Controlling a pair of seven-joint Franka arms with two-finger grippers.
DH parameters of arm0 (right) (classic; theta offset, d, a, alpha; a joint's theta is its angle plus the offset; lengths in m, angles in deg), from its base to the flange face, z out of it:
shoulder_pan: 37.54 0.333 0 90
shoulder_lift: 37.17 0 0 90
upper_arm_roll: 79.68 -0.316 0.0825 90
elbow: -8.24 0 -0.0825 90
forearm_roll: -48.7 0.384 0 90
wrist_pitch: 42.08 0 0.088 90
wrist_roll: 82.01 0.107 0 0
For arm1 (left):
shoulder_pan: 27.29 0.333 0 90
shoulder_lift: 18.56 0 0 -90
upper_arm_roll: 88.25 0.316 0.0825 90
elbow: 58.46 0 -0.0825 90
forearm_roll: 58.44 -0.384 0 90
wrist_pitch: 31.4 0 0.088 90
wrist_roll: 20.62 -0.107 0 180
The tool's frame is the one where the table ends.
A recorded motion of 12 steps. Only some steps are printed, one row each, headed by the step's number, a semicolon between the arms.
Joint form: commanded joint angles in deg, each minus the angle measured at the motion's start. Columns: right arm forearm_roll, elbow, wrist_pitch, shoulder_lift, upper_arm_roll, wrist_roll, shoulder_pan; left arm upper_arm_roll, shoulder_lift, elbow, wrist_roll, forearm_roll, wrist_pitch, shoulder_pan.
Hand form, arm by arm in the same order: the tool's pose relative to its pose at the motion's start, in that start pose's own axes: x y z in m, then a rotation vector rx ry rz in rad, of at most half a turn. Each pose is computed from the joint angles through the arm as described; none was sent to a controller.
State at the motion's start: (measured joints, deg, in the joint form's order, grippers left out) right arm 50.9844 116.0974 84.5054 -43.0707 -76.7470 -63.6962 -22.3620; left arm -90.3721 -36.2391 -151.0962 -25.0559 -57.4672 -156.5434 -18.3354
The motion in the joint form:
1: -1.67 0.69 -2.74 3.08 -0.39 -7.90 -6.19; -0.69 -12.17 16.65 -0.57 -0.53 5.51 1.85
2: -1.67 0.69 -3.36 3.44 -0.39 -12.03 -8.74; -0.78 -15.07 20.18 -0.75 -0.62 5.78 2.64
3: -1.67 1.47 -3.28 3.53 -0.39 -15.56 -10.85; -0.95 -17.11 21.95 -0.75 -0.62 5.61 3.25
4: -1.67 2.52 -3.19 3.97 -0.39 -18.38 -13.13; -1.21 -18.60 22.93 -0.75 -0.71 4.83 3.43
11: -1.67 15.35 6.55 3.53 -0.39 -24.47 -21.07; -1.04 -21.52 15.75 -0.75 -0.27 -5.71 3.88
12: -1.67 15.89 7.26 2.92 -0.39 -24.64 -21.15; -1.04 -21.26 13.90 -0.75 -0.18 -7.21 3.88
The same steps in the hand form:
1: 0.0091 0.0613 -0.0260 -0.0421 0.0064 -0.0559; 0.0487 -0.0239 0.0275 -0.0007 -0.0170 -0.0118
2: 0.0136 0.0873 -0.0303 -0.0520 0.0033 -0.0844; 0.0577 -0.0355 0.0369 0.0018 -0.0104 -0.0218
3: 0.0143 0.1096 -0.0267 -0.0609 -0.0068 -0.1096; 0.0614 -0.0434 0.0489 0.0009 -0.0116 -0.0315
4: 0.0130 0.1337 -0.0249 -0.0691 -0.0152 -0.1194; 0.0643 -0.0445 0.0594 -0.0008 -0.0066 -0.0320
11: -0.0300 0.2232 0.0536 -0.0939 -0.0743 -0.0850; 0.0429 -0.0512 0.1371 -0.0027 0.0018 -0.0494
12: -0.0325 0.2248 0.0622 -0.0941 -0.0821 -0.0861; 0.0369 -0.0504 0.1453 -0.0037 0.0003 -0.0505

